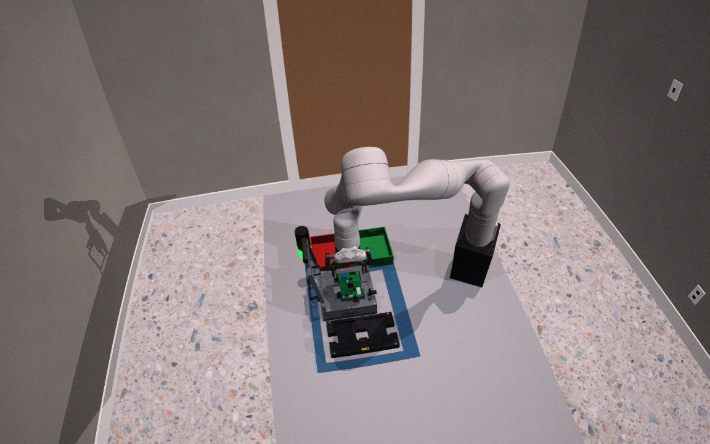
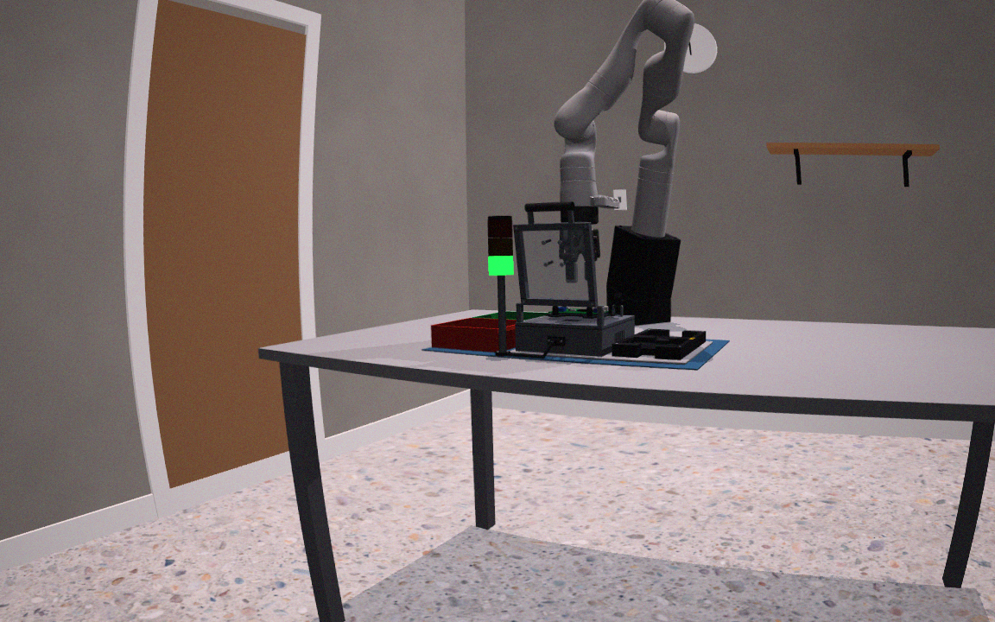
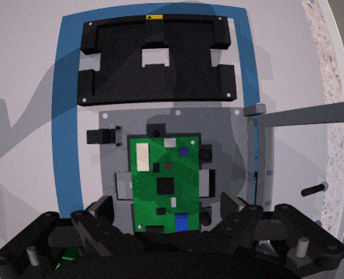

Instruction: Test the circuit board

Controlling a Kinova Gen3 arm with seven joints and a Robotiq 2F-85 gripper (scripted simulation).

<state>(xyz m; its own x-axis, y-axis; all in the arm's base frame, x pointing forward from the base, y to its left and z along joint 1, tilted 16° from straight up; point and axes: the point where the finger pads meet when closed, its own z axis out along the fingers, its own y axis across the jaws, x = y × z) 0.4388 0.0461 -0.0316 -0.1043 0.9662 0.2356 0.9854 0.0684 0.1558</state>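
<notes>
The green circuit board is 60 mm below my hand. From my hand the other things lie so: red bin 60 mm ahead, 200 mm to the right, 120 mm below; then latch hook 70 mm behind, 50 mm to the left, 50 mm below; then lid 110 mm ahead, 10 mm to the left, 50 mm above.
</notes>
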